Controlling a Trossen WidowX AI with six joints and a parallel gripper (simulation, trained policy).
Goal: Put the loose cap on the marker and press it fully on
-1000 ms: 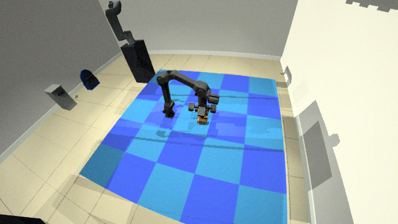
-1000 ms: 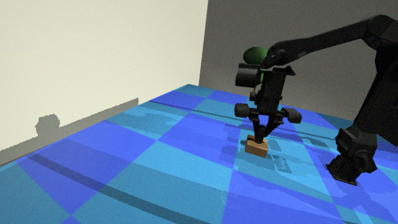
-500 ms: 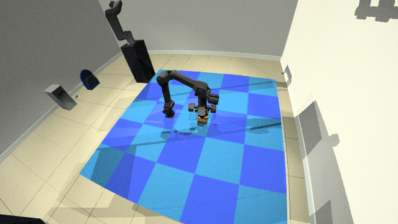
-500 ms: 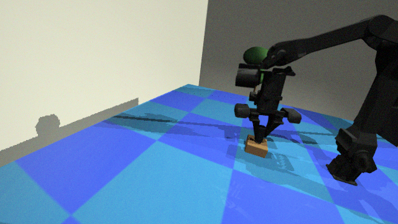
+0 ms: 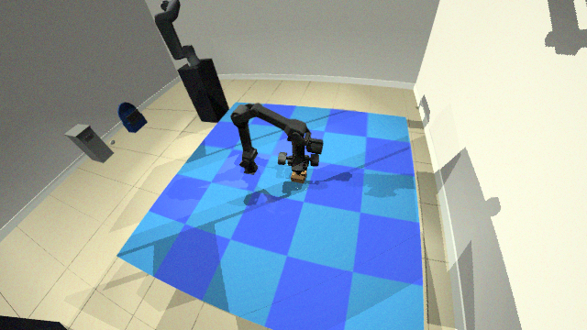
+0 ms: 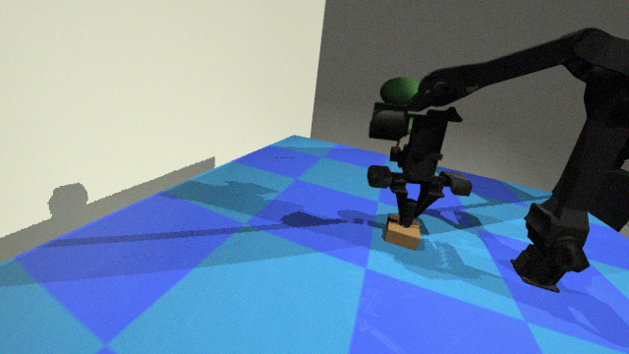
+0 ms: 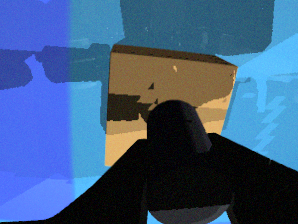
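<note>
My gripper tip is now 10 mm below the black cap. From my gripper tip the other things lie so: holder block: 40 mm below.
</note>
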